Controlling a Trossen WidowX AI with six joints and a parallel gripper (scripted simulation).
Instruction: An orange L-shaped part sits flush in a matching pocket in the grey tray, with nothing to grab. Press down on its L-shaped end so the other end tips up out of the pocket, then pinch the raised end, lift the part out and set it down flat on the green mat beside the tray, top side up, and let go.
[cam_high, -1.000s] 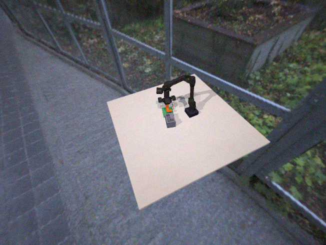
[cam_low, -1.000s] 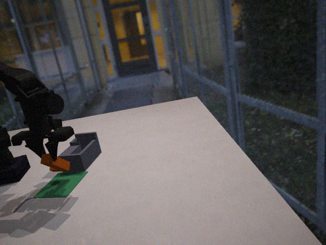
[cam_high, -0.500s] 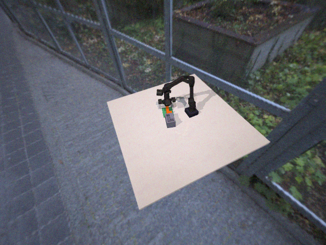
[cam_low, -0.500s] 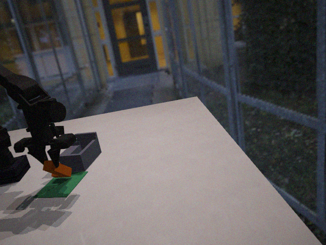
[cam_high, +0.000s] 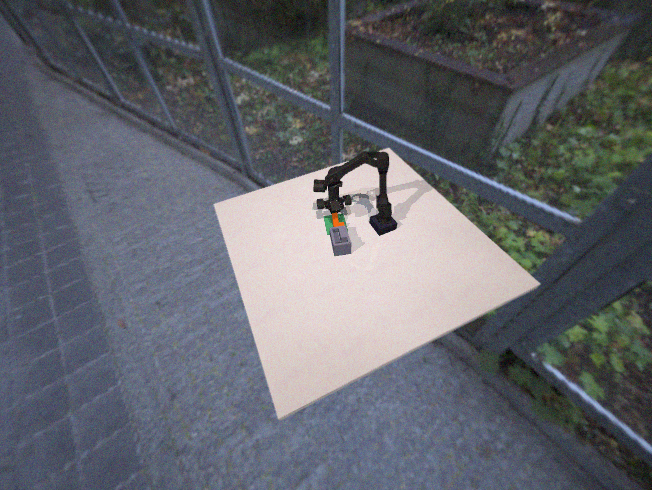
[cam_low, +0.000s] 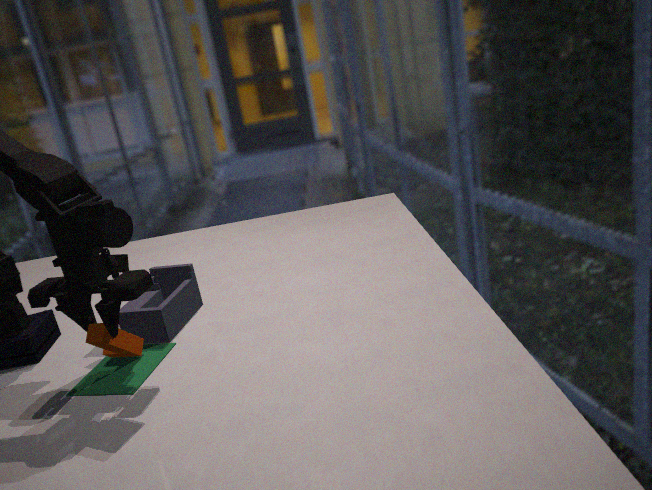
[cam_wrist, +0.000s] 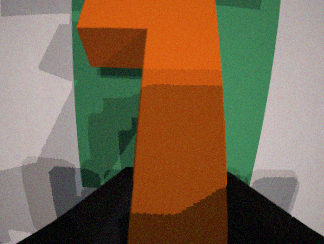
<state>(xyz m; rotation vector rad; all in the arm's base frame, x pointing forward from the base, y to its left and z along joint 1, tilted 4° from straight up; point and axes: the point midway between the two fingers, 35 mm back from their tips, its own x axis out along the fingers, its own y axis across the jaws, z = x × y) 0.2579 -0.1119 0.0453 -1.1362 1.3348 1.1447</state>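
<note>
My gripper tip is 10 mm past the orange L-shaped part, 30 mm to the right of it and 30 mm above it. From my gripper tip the other things lie so: green mat 20 mm to the left, 80 mm below.
</note>
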